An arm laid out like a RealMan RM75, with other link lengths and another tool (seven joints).
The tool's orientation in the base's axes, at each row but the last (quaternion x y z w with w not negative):
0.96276, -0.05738, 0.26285, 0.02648
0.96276, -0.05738, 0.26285, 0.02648
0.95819, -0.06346, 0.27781, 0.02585
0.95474, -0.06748, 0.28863, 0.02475
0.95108, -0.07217, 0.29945, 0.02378
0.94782, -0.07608, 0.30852, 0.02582
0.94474, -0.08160, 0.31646, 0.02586
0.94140, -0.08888, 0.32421, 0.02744
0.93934, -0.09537, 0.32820, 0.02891
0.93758, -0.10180, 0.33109, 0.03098
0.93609, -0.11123, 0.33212, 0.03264
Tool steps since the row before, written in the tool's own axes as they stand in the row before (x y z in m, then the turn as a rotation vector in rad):
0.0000, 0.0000, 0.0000, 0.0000, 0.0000, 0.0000
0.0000, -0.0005, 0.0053, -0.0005, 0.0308, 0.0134
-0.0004, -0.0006, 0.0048, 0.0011, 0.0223, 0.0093
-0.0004, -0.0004, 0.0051, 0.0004, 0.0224, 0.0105
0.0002, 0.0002, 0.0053, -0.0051, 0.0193, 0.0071
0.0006, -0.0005, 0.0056, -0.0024, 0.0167, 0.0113
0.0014, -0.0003, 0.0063, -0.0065, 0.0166, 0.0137
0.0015, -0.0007, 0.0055, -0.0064, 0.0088, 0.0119
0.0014, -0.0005, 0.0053, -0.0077, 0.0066, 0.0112
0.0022, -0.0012, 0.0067, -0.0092, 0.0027, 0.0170
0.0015, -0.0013, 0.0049, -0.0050, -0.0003, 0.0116
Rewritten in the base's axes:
0.0000, 0.0000, 0.0000, 0.0000, 0.0000, 0.0000
0.0027, 0.0001, -0.0046, 0.0025, -0.0316, -0.0111
0.0023, 0.0002, -0.0043, 0.0028, -0.0230, -0.0069
0.0025, 0.0000, -0.0045, 0.0029, -0.0231, -0.0083
0.0031, -0.0007, -0.0042, -0.0030, -0.0191, -0.0087
0.0038, -0.0001, -0.0042, 0.0020, -0.0173, -0.0105
0.0049, -0.0005, -0.0042, 0.0002, -0.0168, -0.0149
0.0046, -0.0001, -0.0034, 0.0006, -0.0090, -0.0134
0.0044, -0.0004, -0.0033, -0.0004, -0.0065, -0.0136
0.0060, 0.0000, -0.0038, 0.0029, -0.0032, -0.0190
0.0044, 0.0003, -0.0028, 0.0034, -0.0003, -0.0122

